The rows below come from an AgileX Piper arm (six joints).
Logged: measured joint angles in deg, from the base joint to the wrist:
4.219, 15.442, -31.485, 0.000, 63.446, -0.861
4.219, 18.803, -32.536, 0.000, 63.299, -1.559
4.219, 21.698, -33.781, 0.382, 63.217, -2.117
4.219, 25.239, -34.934, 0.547, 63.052, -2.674
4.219, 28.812, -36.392, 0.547, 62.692, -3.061
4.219, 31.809, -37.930, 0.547, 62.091, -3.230
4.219, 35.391, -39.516, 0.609, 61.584, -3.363
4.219, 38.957, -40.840, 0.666, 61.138, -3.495
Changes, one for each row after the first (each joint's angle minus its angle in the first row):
0.000, 3.361, -1.051, 0.000, -0.147, -0.698
0.000, 6.256, -2.296, 0.382, -0.229, -1.256
0.000, 9.797, -3.449, 0.547, -0.394, -1.813
0.000, 13.370, -4.907, 0.547, -0.754, -2.200
0.000, 16.367, -6.445, 0.547, -1.355, -2.369
0.000, 19.949, -8.031, 0.609, -1.862, -2.502
0.000, 23.515, -9.355, 0.666, -2.308, -2.634

